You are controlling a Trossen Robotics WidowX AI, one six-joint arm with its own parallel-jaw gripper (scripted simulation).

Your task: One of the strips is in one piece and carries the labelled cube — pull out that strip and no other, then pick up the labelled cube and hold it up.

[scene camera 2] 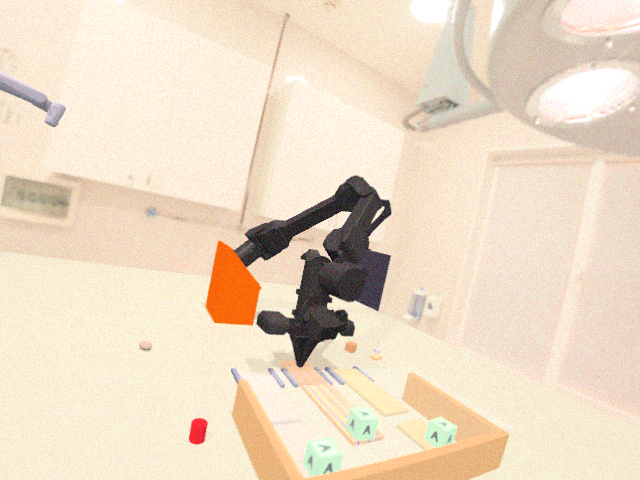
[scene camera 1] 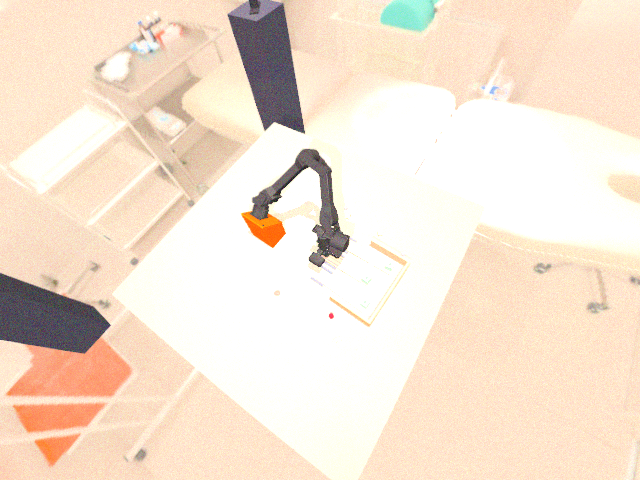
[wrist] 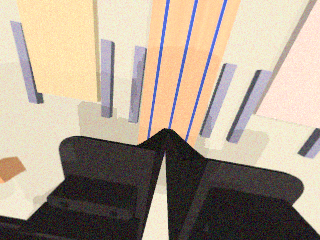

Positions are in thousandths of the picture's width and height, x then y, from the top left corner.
In view: my gripper (scene camera 2: 468,764).
My gripper is seen too in the wrist view (wrist: 523,556).
